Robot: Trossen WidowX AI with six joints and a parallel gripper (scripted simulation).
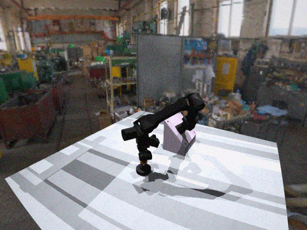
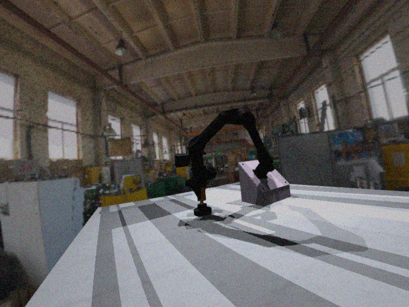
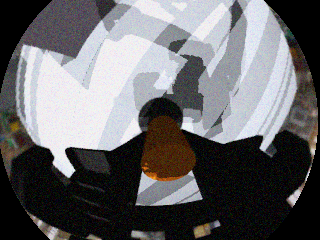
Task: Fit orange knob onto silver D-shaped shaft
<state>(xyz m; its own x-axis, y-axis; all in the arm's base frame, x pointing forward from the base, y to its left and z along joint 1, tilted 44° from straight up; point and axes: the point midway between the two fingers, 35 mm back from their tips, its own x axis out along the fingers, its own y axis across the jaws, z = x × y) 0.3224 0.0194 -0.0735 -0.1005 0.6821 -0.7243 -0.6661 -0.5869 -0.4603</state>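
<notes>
Now: gripper tip 3 cm below the orange knob. From my gripper tip the other things lie so: round black pedestal (4 cm below).
</notes>
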